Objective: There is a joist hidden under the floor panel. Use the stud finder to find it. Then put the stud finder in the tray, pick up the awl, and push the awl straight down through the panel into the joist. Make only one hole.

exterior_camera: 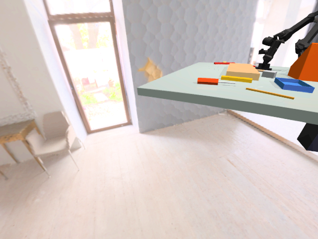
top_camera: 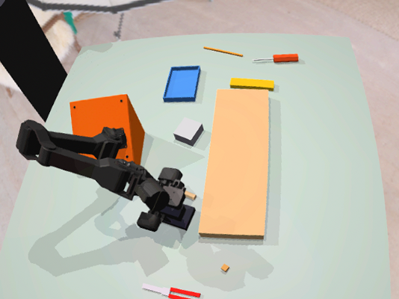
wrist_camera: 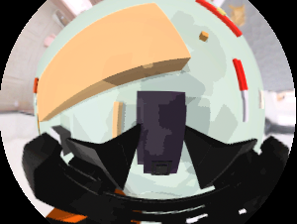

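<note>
Right now the awl is 90 mm to the left of my gripper tip and 20 mm below it. Round my gripper tip: stud finder 20 mm behind, 20 mm above, 10 mm to the left; then small tan cube 180 mm to the right, 140 mm ahead, 20 mm below; then grey block 290 mm to the left, 50 mm ahead, 10 mm below.
</note>
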